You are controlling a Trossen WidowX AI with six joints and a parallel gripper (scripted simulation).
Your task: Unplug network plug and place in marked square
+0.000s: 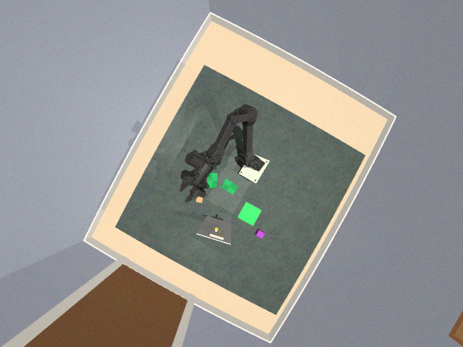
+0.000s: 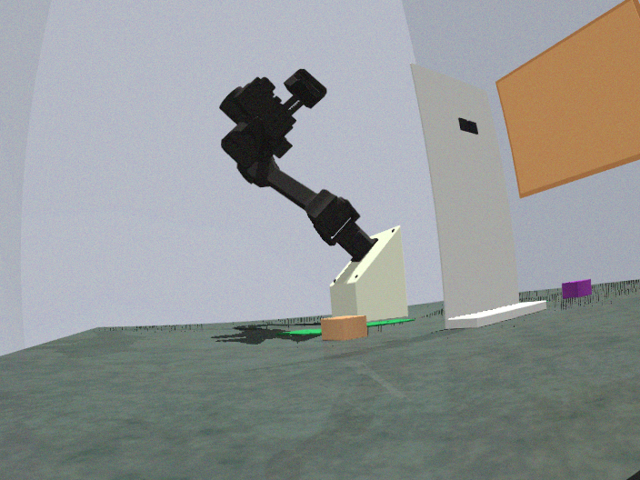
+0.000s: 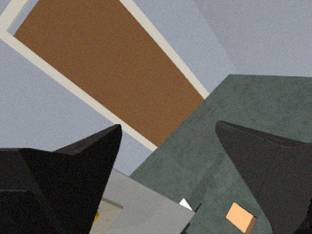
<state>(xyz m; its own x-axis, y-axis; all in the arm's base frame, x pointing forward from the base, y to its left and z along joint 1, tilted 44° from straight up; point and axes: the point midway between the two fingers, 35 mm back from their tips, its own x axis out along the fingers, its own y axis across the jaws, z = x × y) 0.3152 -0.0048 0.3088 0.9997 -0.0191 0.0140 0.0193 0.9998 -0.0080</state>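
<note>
Now: the network plug 24 cm to the left of my gripper tip, 6 cm below it and 6 cm ahead of it. Also, from my gripper tip: bright green marked square (39 cm to the left, 33 cm below, 9 cm behind); upright panel (25 cm to the left, 17 cm below, 7 cm ahead); orange block (32 cm below, 5 cm to the left, 3 cm ahead).
</note>
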